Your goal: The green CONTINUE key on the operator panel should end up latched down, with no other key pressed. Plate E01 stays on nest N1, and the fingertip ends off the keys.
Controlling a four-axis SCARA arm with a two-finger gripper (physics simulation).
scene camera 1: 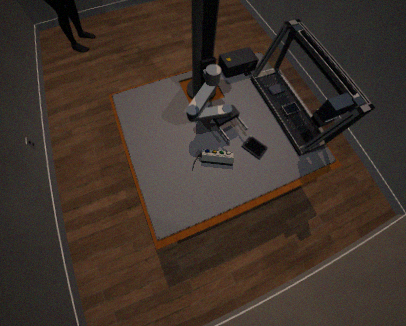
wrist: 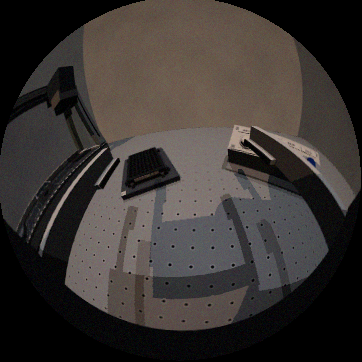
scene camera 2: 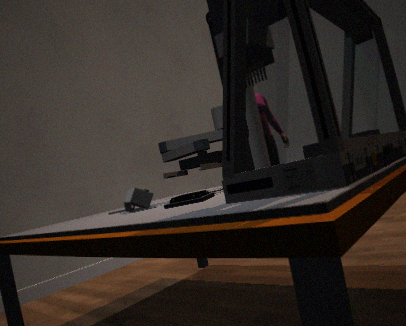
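Note:
The operator panel (scene camera 1: 217,158) (scene camera 2: 139,198) (wrist: 239,131) is a pale box on the table. Its green key (scene camera 1: 221,152) shows small in scene camera 1; whether it is latched is too small to tell. In the wrist view the right finger hides the green key, and a blue key (wrist: 311,161) shows beyond that finger. A black ribbed plate (scene camera 1: 255,147) (scene camera 2: 190,197) (wrist: 146,165) sits on a flat dark base; no label is readable. My gripper (scene camera 1: 237,134) (scene camera 2: 194,170) (wrist: 179,138) is open and empty, raised above the table behind the panel and plate, off the keys.
A dark gantry frame (scene camera 1: 292,24) (scene camera 2: 235,100) stands on the table's right side, carrying a boxy unit (scene camera 1: 337,104) (wrist: 62,90). A dark box (scene camera 1: 239,61) stands beside the arm's column (scene camera 1: 204,40). A cable (scene camera 1: 194,162) runs from the panel's left end. A person (scene camera 1: 70,25) (scene camera 2: 267,117) stands beyond the table.

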